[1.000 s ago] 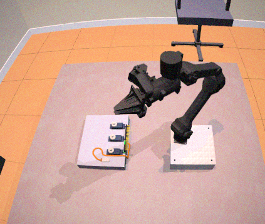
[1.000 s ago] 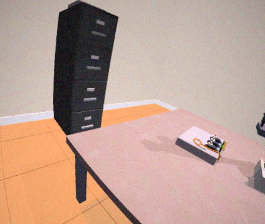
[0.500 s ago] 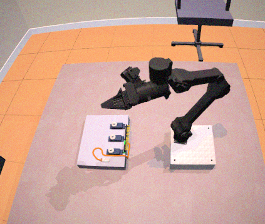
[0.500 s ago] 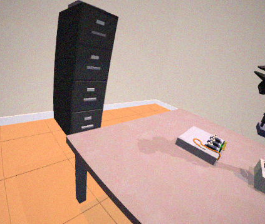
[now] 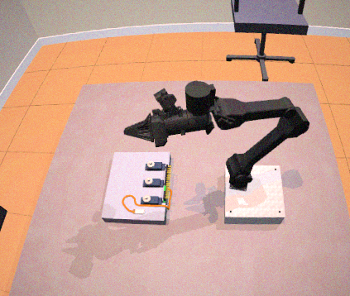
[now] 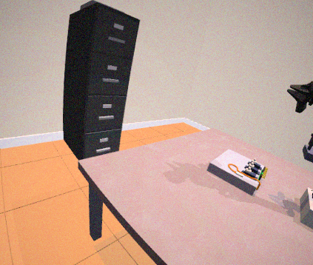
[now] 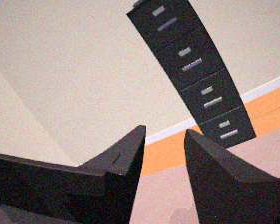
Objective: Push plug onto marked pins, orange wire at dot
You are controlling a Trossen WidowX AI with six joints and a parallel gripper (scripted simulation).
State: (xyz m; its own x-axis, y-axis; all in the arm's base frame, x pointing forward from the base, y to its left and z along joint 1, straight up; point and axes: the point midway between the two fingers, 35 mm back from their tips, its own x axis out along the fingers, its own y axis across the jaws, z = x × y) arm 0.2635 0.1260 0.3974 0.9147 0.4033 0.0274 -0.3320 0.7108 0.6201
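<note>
My gripper tip is 130 mm short of the printed holder, 60 mm to the left of it and 450 mm above it.
</note>
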